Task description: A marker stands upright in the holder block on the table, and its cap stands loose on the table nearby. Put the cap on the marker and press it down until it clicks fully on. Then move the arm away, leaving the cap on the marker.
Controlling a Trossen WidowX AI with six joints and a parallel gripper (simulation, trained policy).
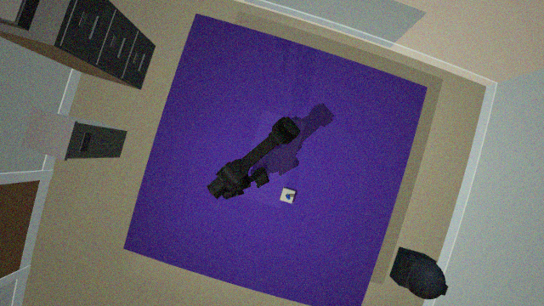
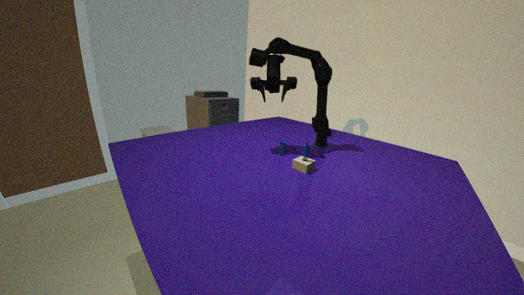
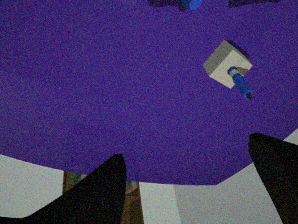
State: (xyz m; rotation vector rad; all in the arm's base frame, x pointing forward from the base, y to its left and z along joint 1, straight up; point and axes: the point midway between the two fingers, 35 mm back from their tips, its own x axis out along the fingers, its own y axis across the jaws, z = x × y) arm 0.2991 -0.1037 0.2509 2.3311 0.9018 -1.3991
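Now: the blue marker cap 19 cm below my gripper tip, 5 cm behind it and 3 cm to the left of it. Round my gripper tip: tan holder block (20 cm below, 18 cm to the left, 1 cm ahead).
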